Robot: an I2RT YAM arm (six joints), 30 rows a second.
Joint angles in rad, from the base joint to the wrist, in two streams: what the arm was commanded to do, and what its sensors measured. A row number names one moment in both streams.
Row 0, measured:
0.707, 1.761, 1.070, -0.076, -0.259, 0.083
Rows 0 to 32, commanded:
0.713, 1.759, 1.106, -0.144, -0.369, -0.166
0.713, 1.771, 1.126, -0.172, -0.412, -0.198
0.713, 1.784, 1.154, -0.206, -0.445, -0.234
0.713, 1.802, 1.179, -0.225, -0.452, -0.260
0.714, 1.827, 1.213, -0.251, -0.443, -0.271
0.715, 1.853, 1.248, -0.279, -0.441, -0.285
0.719, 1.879, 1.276, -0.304, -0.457, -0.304
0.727, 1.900, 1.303, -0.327, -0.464, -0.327
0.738, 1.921, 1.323, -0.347, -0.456, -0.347
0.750, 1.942, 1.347, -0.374, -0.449, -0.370
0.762, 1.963, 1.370, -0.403, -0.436, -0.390
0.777, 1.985, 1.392, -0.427, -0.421, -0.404
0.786, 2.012, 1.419, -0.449, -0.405, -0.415
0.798, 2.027, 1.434, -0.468, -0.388, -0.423
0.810, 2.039, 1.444, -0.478, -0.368, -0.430
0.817, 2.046, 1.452, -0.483, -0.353, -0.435
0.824, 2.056, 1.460, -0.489, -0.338, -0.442
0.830, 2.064, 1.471, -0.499, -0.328, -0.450
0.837, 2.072, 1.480, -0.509, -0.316, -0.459
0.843, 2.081, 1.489, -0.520, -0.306, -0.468
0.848, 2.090, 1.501, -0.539, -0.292, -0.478
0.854, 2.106, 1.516, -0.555, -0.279, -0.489
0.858, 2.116, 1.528, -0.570, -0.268, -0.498
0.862, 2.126, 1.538, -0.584, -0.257, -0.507
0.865, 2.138, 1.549, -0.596, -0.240, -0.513
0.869, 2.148, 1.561, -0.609, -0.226, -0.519
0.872, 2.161, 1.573, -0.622, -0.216, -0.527
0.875, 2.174, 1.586, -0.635, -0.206, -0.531
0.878, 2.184, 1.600, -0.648, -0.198, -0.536
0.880, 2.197, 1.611, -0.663, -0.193, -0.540
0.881, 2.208, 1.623, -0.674, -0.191, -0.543
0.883, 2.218, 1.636, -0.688, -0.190, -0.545
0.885, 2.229, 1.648, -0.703, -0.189, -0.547
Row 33, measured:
0.865, 2.176, 1.592, -0.606, -0.232, -0.518
